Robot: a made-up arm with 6 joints.
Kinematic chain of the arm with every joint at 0, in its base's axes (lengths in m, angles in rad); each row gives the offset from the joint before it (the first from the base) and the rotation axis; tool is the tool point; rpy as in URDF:
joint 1: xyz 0 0 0.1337 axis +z
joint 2: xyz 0 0 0 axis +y
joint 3: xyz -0.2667 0 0.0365 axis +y
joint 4: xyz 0.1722 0 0.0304 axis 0.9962 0 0.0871
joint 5: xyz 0 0 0 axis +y
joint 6: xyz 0.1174 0 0.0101 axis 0.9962 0 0.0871
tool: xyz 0 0 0 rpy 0 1.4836 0
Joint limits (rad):
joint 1: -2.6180..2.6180
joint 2: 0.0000..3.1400
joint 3: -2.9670..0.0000
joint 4: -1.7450..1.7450
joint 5: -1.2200..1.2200
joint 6: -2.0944..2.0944
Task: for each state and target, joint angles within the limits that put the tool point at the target. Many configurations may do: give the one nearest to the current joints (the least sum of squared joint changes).
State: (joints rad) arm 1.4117 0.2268 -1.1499 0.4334 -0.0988 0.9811
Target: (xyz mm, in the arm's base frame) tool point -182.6 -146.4 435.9
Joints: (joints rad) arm 0.8919 0.0000 -1.4902 0.7382 0.6837 0.9811
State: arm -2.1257 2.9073 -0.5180 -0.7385 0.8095 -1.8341
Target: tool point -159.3 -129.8 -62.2
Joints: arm -2.1691 2.7726 -0.9953 -0.8732 0.7035 -1.8341
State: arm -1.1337 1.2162 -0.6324 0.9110 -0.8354 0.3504
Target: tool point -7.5 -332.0 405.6
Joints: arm -1.4112 1.6607 -1.3208 0.7822 -0.8114 0.3504
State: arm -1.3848 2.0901 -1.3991 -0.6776 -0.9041 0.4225
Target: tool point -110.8 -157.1 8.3
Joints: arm -2.2816 2.3492 -0.4701 -0.6033 -0.2821 0.4225
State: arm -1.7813 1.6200 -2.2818 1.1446 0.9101 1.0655
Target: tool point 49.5 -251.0 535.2
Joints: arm -1.7327 1.5906 -2.2164 1.1292 0.9929 1.0655
